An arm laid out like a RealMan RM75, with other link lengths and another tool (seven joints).
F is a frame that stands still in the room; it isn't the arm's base.
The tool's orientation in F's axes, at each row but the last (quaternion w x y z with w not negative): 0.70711, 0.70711, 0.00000, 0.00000; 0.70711, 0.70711, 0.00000, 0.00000; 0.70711, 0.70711, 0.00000, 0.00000; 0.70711, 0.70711, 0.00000, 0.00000; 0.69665, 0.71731, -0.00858, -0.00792
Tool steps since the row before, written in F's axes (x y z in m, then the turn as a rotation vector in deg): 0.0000, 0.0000, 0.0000, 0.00, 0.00, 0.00; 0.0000, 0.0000, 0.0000, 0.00, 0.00, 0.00; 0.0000, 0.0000, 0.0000, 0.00, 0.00, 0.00; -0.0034, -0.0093, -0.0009, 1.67, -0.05, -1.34; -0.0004, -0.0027, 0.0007, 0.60, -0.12, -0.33
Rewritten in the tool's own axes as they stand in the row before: 0.0000, 0.0000, 0.0000, 0.00, 0.00, 0.00; 0.0000, 0.0000, 0.0000, 0.00, 0.00, 0.00; 0.0000, 0.0000, 0.0000, 0.00, 0.00, 0.00; -0.0034, -0.0009, 0.0093, 1.67, -1.34, 0.05; -0.0003, 0.0008, 0.0027, 0.60, -0.33, 0.12
